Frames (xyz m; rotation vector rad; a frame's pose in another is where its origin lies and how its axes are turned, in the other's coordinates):
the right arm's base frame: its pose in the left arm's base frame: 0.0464 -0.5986 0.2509 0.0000 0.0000 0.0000
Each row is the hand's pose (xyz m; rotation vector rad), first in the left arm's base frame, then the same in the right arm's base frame.
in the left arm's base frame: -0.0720 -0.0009 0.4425 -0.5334 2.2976 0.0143
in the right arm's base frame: -0.1184 0.5977 0.1916 -0.5334 2.2976 0.0143
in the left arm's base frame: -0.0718 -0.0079 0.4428 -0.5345 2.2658 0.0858
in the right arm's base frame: -0.1182 0.5907 0.1919 -0.5345 2.2658 0.0858
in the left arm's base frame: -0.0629 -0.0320 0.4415 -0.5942 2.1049 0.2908
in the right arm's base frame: -0.1093 0.5666 0.1906 -0.5942 2.1049 0.2908
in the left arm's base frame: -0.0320 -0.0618 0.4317 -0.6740 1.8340 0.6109
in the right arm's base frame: -0.0784 0.5368 0.1808 -0.6740 1.8340 0.6109
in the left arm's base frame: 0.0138 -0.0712 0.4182 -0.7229 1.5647 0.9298
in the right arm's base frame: -0.0326 0.5274 0.1673 -0.7229 1.5647 0.9298
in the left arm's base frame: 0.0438 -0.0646 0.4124 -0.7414 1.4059 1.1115
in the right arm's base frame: -0.0026 0.5340 0.1615 -0.7414 1.4059 1.1115
